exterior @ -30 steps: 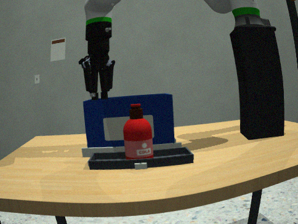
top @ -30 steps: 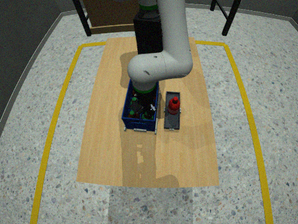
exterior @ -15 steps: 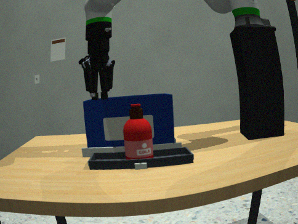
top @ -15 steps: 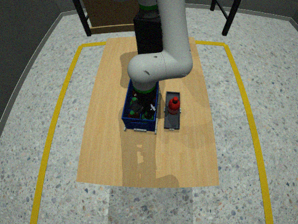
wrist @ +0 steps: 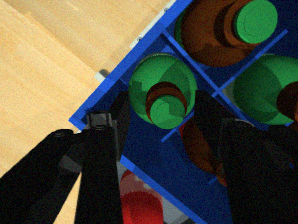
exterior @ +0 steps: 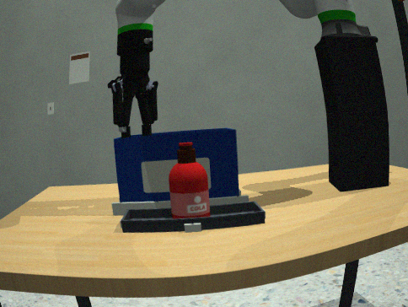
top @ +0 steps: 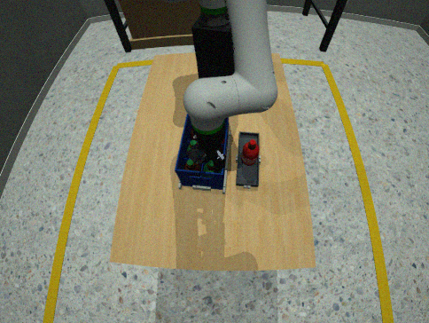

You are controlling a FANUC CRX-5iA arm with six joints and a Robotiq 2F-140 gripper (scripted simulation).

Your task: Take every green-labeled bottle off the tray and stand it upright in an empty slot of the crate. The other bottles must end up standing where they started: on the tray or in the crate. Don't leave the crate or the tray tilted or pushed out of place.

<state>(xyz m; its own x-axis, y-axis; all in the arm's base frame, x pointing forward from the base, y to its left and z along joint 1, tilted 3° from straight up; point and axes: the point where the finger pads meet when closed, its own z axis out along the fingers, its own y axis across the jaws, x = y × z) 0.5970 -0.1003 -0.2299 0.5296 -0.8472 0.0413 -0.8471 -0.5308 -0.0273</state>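
The blue crate is 100 mm behind my hand, 80 mm below it and 20 mm to the right of it. Also, from my hand: red cola bottle: 180 mm to the left, 80 mm below, 70 mm behind; tray: 170 mm to the left, 150 mm below, 70 mm behind.
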